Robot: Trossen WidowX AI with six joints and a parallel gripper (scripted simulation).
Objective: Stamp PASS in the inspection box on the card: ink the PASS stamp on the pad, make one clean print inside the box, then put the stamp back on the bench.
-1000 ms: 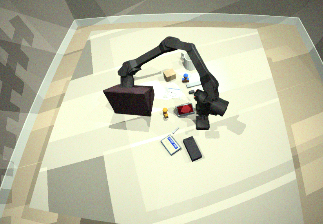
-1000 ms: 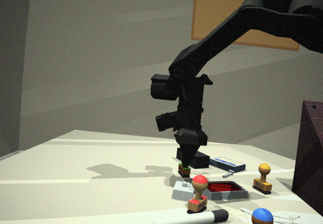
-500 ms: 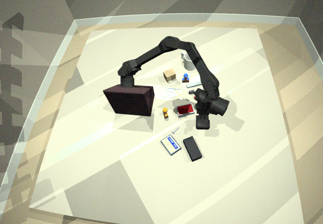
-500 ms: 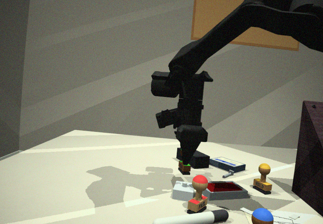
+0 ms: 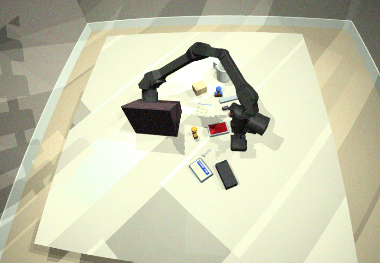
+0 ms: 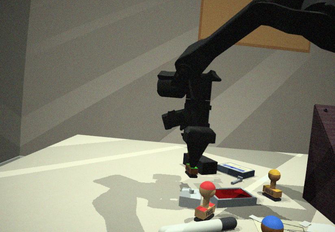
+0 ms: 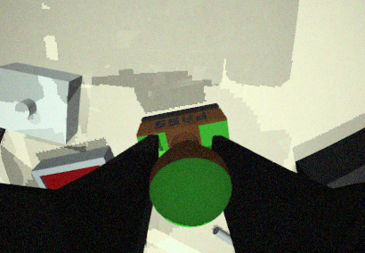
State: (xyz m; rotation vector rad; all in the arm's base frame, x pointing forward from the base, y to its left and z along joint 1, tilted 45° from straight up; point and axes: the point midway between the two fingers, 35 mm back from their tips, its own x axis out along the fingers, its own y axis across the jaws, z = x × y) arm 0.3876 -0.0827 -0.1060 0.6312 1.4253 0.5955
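Now: gripper tip 8 cm past the red ink pad, 7 cm to the right of it and 4 cm above it. From my gripper tip the other things lie so: bolt (13 cm behind, 6 cm to the right, 4 cm below); green-knobbed stamp (right at my gripper tip); grey block (9 cm to the left, 3 cm below, 1 cm ahead).
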